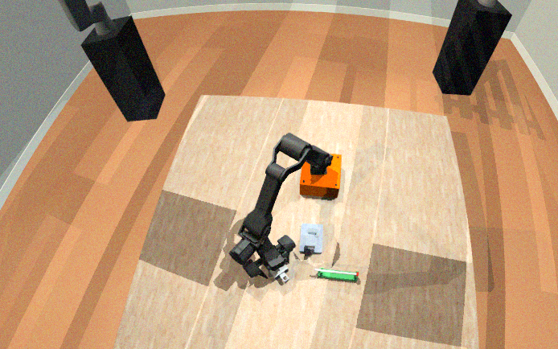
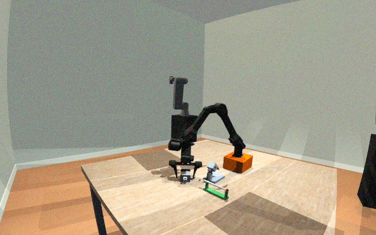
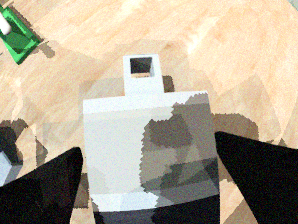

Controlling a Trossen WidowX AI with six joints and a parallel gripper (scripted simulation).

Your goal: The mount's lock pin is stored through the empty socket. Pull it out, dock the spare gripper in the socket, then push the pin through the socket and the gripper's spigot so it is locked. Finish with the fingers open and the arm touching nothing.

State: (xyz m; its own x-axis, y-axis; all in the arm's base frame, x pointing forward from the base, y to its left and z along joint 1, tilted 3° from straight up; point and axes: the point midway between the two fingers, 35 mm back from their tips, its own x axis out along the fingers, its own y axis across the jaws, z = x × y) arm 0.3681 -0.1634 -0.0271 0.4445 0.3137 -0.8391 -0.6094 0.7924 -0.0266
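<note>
Right now the mount is 10 cm behind my gripper tip, 12 cm to the left of it and 5 cm above it. Round my gripper tip: spare gripper 1 cm above; green cradle 2 cm ahead, 21 cm to the left, 1 cm above.
</note>
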